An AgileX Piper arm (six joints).
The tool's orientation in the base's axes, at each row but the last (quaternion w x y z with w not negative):
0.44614, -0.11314, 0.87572, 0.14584
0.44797, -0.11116, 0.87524, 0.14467
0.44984, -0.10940, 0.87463, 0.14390
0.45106, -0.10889, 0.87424, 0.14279
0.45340, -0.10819, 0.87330, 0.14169
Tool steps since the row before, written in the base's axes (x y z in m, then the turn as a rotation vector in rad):
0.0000, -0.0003, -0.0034, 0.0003, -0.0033, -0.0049
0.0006, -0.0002, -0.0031, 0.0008, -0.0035, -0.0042
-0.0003, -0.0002, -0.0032, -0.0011, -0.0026, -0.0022
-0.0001, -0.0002, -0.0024, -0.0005, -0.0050, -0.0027
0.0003, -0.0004, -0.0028, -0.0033, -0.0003, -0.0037
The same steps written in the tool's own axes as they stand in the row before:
0.0028, -0.0008, 0.0018, 0.0040, -0.0039, 0.0018
0.0022, -0.0009, 0.0021, 0.0032, -0.0042, 0.0017
0.0028, -0.0006, 0.0015, 0.0026, -0.0024, -0.0005
0.0020, -0.0005, 0.0012, 0.0028, -0.0049, -0.0006
0.0022, -0.0009, 0.0016, 0.0049, 0.0002, -0.0006

